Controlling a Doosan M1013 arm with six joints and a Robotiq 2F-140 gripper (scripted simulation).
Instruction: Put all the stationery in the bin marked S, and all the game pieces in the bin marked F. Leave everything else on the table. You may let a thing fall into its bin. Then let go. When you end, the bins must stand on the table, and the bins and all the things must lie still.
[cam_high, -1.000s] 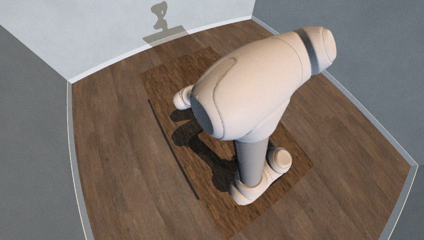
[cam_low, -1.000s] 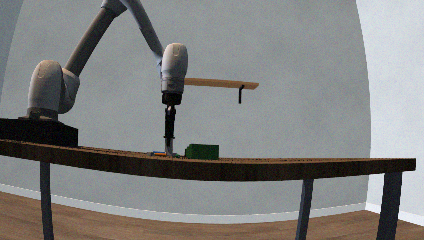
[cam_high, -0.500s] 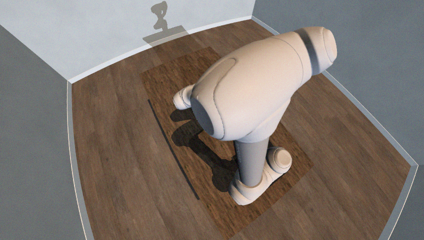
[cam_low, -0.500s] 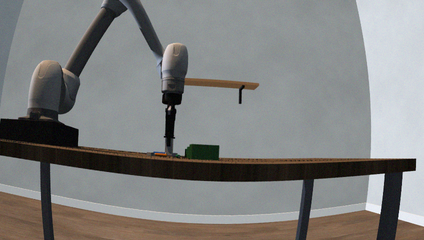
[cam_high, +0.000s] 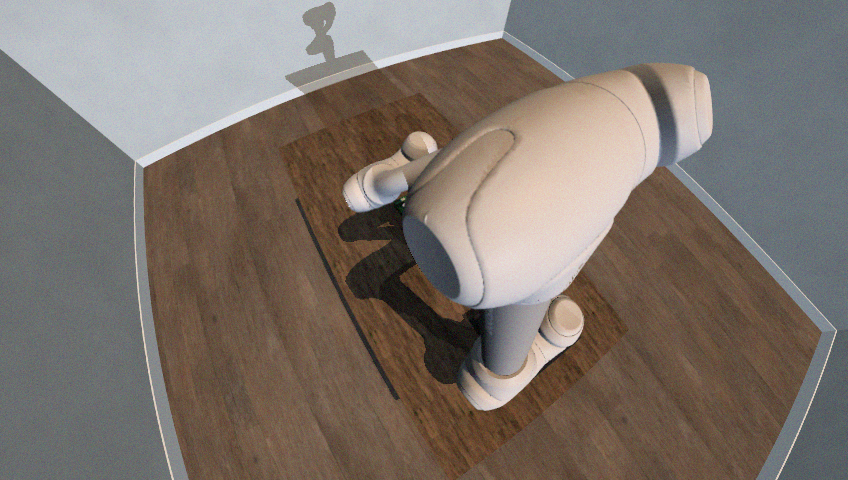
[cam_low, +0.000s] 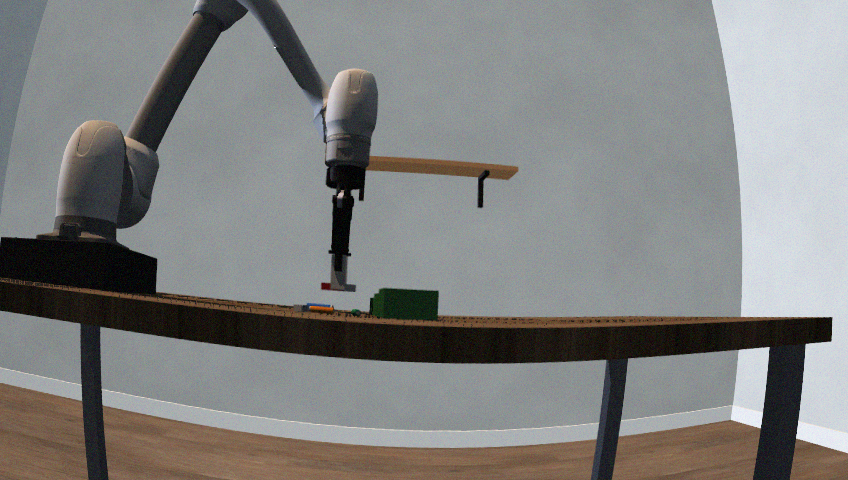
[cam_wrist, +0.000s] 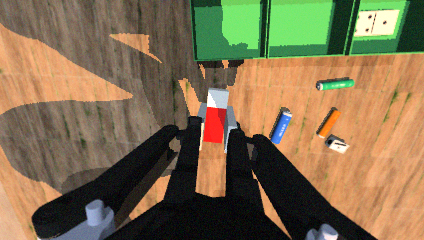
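Right now my hand is 110 mm short of the green bin, 100 mm to the left of it and 50 mm above it. From my hand the other things lie so: green cylinder: 160 mm to the right, 70 mm below, 30 mm ahead; then red block: 30 mm below, 10 mm ahead; then blue piece: 100 mm to the right, 70 mm below, 30 mm behind.
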